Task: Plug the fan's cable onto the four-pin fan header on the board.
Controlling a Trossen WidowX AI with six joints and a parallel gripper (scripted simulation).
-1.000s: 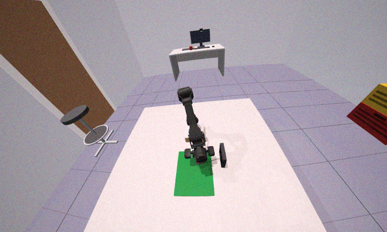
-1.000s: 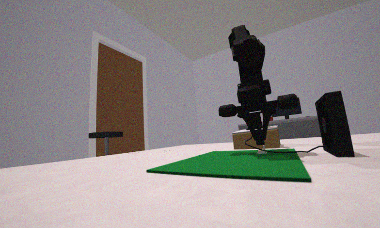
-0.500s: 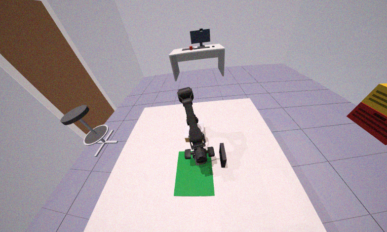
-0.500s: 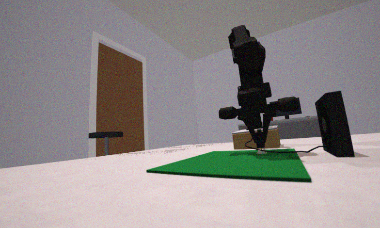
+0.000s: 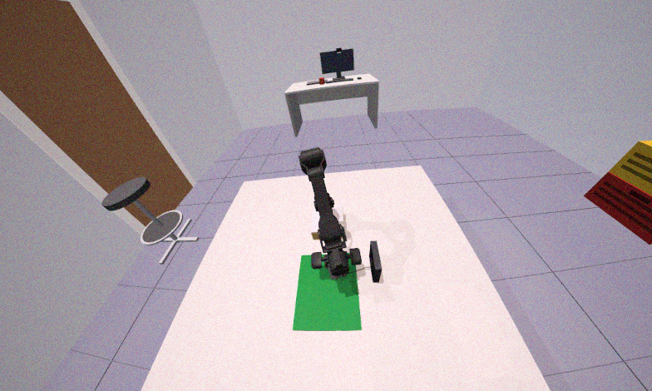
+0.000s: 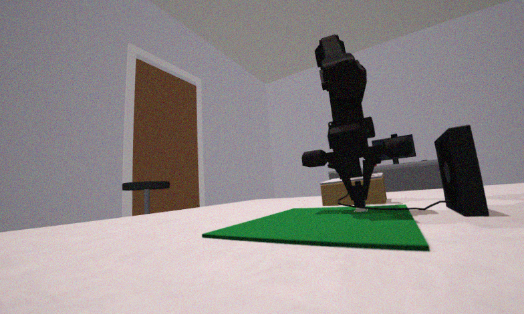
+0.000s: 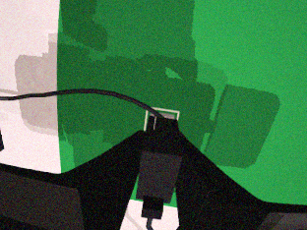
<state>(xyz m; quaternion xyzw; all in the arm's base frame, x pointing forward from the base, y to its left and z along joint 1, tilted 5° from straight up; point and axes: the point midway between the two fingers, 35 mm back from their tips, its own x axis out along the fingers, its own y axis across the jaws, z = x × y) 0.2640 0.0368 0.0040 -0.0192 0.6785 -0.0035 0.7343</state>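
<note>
Now: the black plug 10 mm behind my gripper tip and 10 mm above it. The rest, counted from my gripper tip: pale four-pin header 10 mm behind, 20 mm below; then green board 70 mm ahead, 50 mm to the right, 40 mm below; then black fan 140 mm to the left, 40 mm above.
</note>
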